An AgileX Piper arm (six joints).
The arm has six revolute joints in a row. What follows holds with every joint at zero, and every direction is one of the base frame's.
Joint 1 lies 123 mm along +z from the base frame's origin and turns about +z.
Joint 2 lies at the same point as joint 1 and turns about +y.
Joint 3 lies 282.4 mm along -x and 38.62 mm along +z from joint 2 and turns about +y.
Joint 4 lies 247.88 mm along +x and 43.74 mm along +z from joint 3 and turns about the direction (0.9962, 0, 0.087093).
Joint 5 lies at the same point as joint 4 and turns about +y.
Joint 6 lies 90.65 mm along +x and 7.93 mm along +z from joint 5 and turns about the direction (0.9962, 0, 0.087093).
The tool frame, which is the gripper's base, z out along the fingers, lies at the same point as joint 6; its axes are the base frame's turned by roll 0, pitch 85.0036 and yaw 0 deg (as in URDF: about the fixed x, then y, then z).
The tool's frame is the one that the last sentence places.
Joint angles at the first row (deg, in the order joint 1, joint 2, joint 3, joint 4, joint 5, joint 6):
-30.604, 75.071, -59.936, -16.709, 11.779, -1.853
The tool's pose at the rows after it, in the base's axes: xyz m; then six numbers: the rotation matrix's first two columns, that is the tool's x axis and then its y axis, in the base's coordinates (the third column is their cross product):
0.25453 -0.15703 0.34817 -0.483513 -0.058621 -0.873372 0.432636 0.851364 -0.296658
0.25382 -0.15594 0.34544 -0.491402 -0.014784 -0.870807 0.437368 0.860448 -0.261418
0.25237 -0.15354 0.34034 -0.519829 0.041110 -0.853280 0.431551 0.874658 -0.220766
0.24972 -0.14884 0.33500 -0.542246 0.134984 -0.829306 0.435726 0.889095 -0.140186
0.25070 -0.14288 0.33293 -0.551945 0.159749 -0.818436 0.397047 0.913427 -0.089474
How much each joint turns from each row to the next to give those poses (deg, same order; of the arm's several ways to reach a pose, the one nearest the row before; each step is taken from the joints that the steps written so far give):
0.000, 0.001, 0.000, 1.025, 1.322, -0.139
0.000, 0.000, -0.001, 3.292, 1.737, -1.283
0.001, -0.002, 0.001, 4.970, 3.383, -2.936
-0.001, -0.238, -0.001, 5.844, 4.636, -1.535
0.001, -0.095, 0.000, 8.526, 2.135, -6.818

